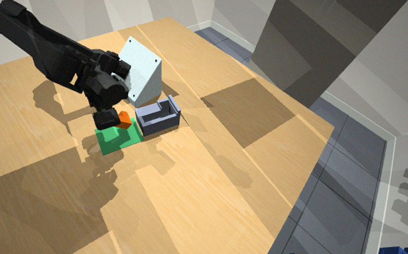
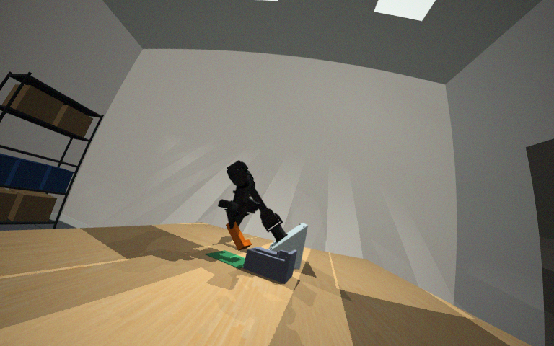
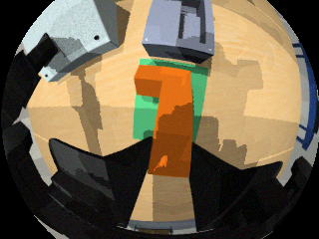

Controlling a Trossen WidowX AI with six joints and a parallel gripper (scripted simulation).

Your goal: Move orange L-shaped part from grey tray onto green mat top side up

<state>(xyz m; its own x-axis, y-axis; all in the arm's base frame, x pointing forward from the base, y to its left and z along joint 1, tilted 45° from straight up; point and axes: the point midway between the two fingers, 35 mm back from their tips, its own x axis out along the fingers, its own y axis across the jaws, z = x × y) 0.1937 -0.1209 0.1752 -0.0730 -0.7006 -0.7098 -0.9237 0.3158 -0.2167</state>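
My gripper tip is now 12 cm above the green mat, 2 cm to the right of it and 1 cm short of it. From my gripper tip the other things lie so: orange L-shaped part: 3 cm to the left, 3 cm below.
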